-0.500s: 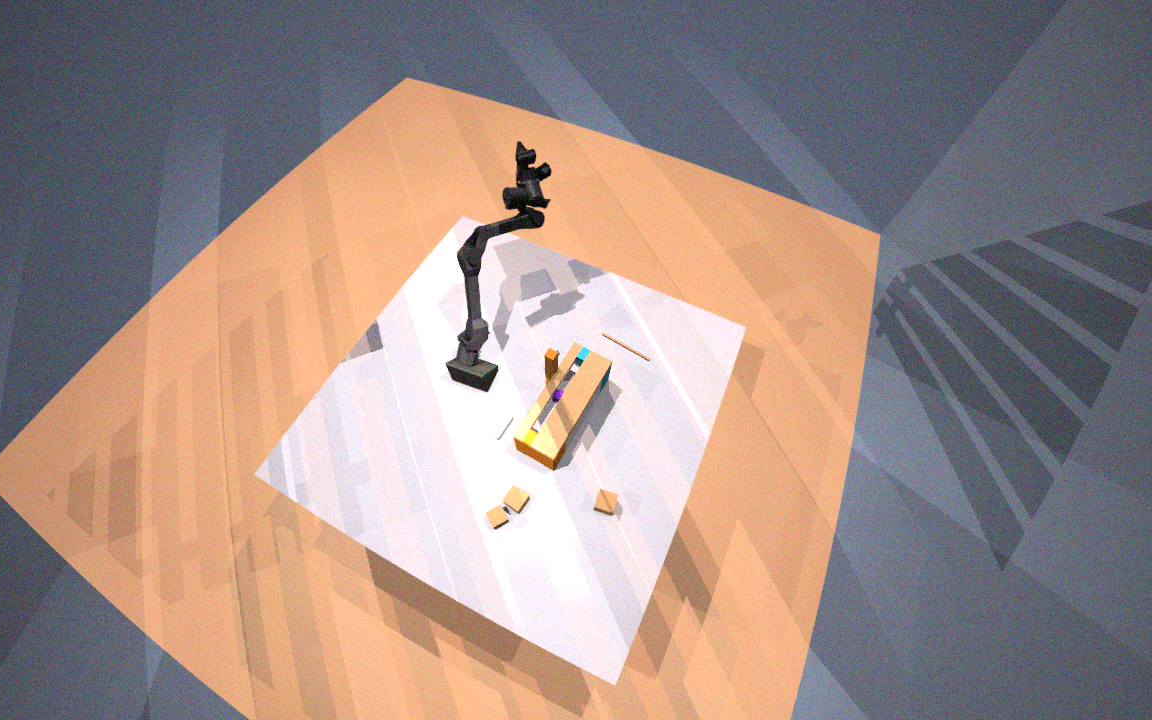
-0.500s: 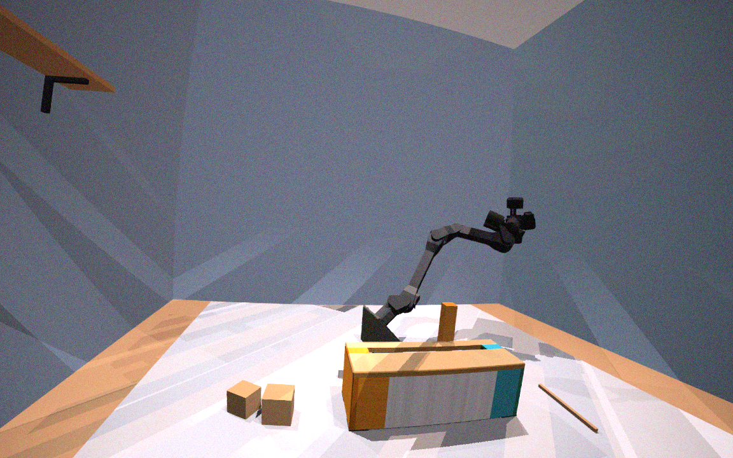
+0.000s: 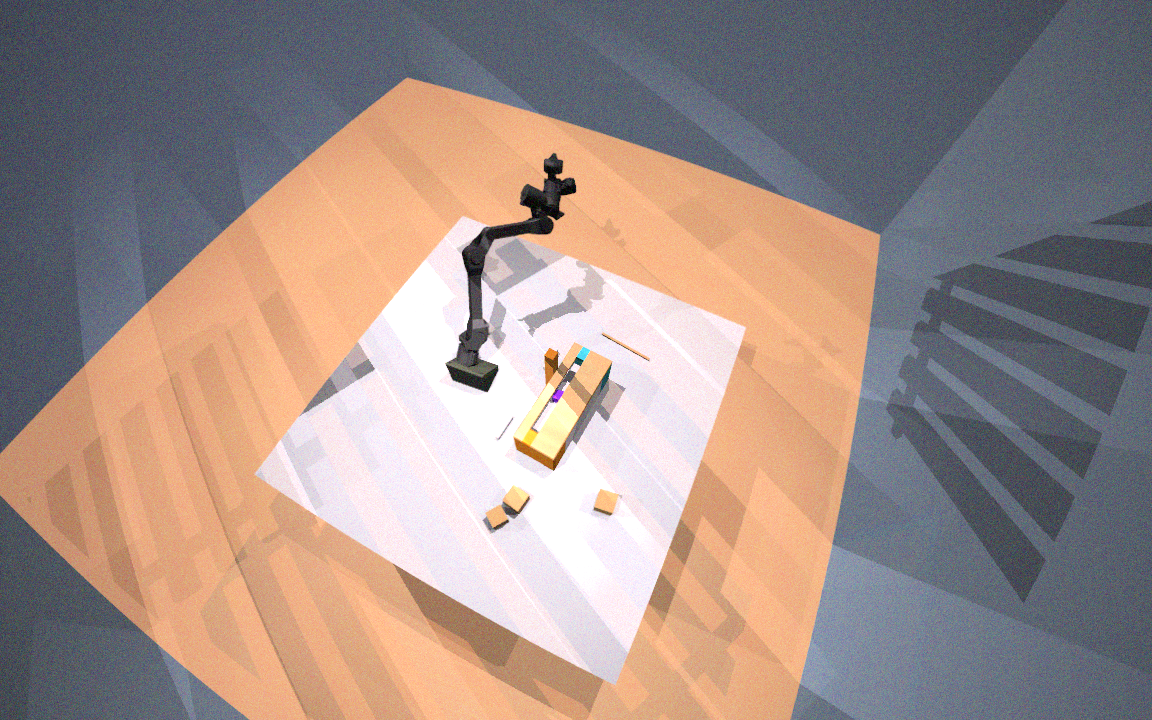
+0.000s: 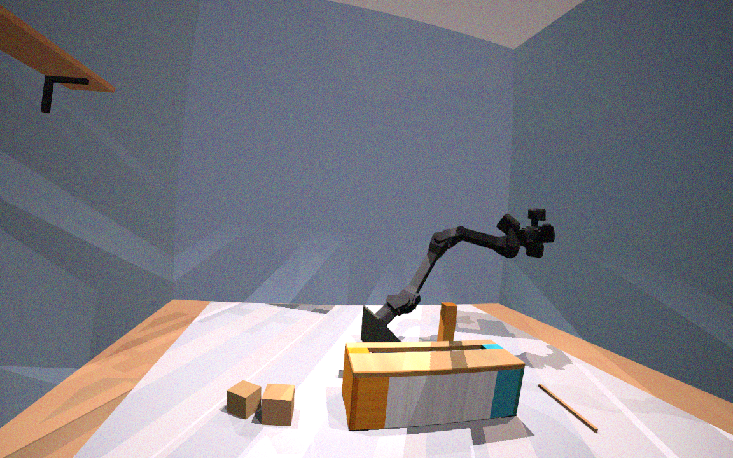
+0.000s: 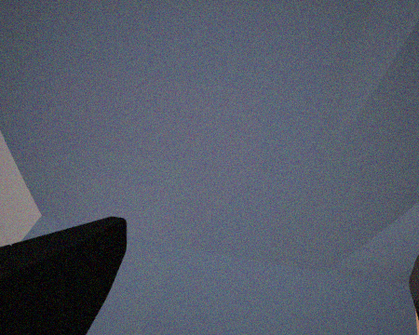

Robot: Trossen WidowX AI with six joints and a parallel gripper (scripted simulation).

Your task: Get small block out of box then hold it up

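Now: the purple block 630 mm to the right of my gripper tip, 350 mm ahead of it and 340 mm below it. The rest, counted from my gripper tip: orange bar (570 mm to the right, 320 mm below, 290 mm ahead); then box (640 mm to the right, 370 mm below, 340 mm ahead).
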